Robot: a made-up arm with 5 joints.
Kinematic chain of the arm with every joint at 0, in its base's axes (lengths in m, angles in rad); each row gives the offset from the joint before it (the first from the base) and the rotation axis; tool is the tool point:
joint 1: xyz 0 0 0.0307 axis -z
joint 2: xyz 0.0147 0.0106 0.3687 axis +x
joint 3: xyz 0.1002 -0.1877 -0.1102 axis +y
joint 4: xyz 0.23 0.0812 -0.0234 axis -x
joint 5: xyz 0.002 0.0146 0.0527 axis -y
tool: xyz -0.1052 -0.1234 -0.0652
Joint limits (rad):
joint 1: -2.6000..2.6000
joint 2: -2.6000..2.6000
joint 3: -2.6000..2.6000
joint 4: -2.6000..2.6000
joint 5: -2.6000..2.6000
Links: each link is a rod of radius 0.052 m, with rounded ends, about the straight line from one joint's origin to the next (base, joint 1, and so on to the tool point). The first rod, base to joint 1, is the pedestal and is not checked.
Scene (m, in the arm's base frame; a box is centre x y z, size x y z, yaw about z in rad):
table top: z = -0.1
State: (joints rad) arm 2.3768 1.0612 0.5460 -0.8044 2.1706
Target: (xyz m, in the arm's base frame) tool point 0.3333 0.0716 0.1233
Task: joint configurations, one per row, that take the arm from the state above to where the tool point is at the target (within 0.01 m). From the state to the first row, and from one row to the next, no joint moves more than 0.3 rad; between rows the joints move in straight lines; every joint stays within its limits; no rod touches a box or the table.
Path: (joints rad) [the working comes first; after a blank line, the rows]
Joints at the target: 1.5241 1.1790 1.6820 -1.0030 1.7333
Straight joint move there: clear.

1: 2.1636 1.0906 0.8300 -0.8541 2.0613
2: 1.9505 1.1201 1.1140 -0.9037 1.9520
3: 1.7373 1.1495 1.3980 -0.9534 1.8427
4: 1.5241 1.1790 1.6820 -1.0030 1.7333

